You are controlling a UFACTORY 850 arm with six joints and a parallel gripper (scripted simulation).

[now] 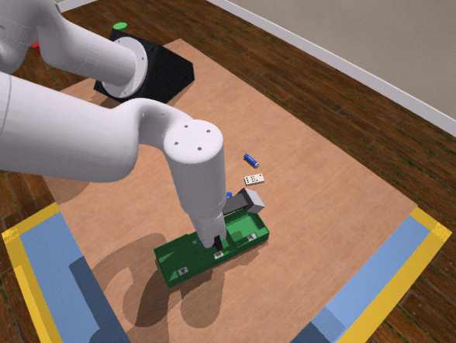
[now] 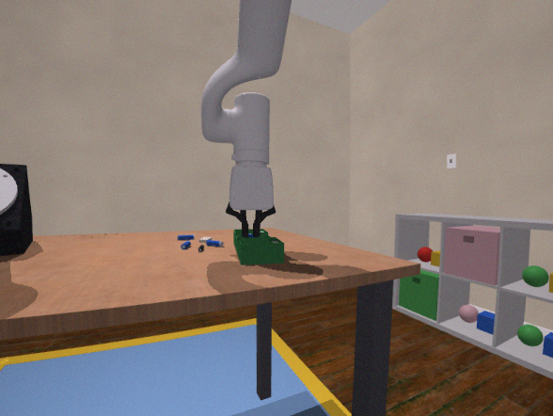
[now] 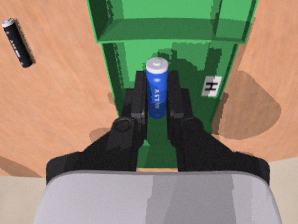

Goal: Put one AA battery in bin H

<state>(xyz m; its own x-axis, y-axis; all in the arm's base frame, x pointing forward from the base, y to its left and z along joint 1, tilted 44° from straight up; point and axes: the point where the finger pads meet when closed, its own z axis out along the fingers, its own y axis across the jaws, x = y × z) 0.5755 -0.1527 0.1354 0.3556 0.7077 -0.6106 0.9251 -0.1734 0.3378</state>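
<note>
My hand is 1 cm short of the green three-compartment bin and 3 cm above it. Also, from my hand: blue battery (2 cm below); white domino (4 cm behind, 21 cm to the left, 4 cm below); thin black battery (10 cm behind, 7 cm to the left, 4 cm below).
</note>
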